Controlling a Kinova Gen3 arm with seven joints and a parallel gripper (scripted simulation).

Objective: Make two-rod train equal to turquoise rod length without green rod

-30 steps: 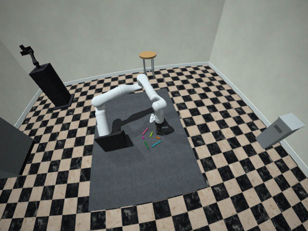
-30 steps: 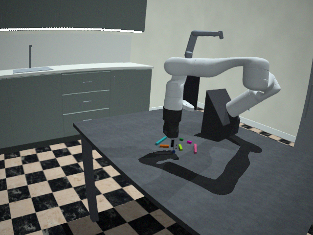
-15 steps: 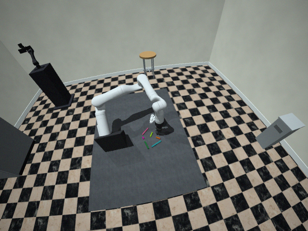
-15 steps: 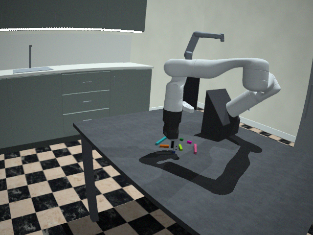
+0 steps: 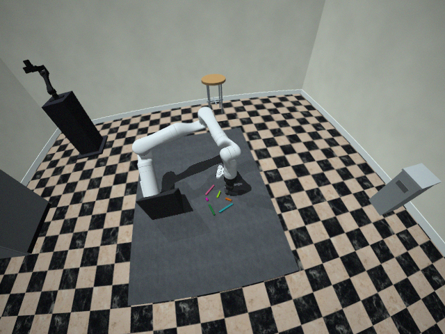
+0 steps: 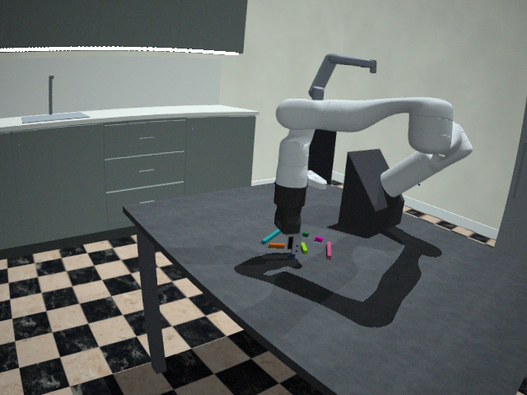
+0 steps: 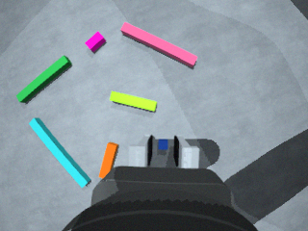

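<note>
My hand is 30 mm above the small blue rod. Also, from my hand: lime rod: 60 mm behind, 10 mm to the right, 30 mm below; then orange rod: 60 mm to the right, 30 mm below; then pink rod: 100 mm behind, 40 mm to the left, 30 mm below.
</note>
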